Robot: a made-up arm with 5 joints. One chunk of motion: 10 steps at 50 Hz.
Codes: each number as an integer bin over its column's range. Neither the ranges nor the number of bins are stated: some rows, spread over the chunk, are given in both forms.
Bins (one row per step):
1: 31 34 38 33 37
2: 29 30 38 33 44
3: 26 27 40 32 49
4: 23 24 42 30 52
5: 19 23 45 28 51
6: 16 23 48 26 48
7: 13 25 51 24 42
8: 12 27 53 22 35
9: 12 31 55 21 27
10: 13 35 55 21 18
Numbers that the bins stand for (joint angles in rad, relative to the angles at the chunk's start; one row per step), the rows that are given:
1: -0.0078 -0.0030 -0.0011 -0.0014 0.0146
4: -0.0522 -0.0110 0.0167 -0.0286 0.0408
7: -0.1078 -0.0102 0.0567 -0.0829 0.0233
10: -0.1078 -0.0022 0.0744 -0.1100 -0.0186
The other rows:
2: -0.0189 -0.0062 -0.0011 -0.0014 0.0268
3: -0.0356 -0.0086 0.0078 -0.0105 0.0356
5: -0.0744 -0.0117 0.0300 -0.0467 0.0390
6: -0.0911 -0.0117 0.0433 -0.0648 0.0338
8: -0.1133 -0.0086 0.0656 -0.1010 0.0111
9: -0.1133 -0.0054 0.0744 -0.1100 -0.0029

